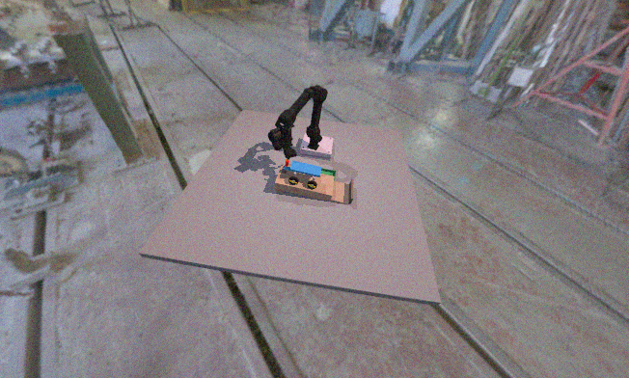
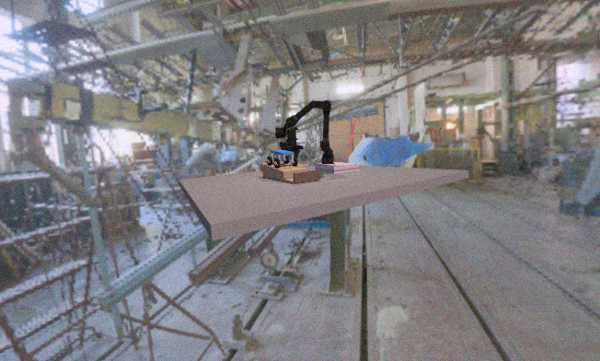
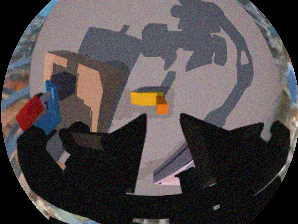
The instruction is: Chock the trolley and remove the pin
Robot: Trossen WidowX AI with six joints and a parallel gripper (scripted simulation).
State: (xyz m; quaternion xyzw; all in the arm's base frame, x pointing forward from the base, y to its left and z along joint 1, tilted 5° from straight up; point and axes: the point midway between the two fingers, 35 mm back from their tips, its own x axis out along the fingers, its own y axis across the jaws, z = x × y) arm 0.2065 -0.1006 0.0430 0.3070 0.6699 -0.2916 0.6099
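My gripper tip is now 2 cm short of the yellow chock, 1 cm to the right of it and 6 cm above it. Round my gripper tip: red-headed stop pin 12 cm ahead, 5 cm to the left, 5 cm above; then raised end stop 7 cm ahead, 42 cm to the left, 6 cm below; then blue trolley 12 cm ahead, 16 cm to the left, 3 cm above.
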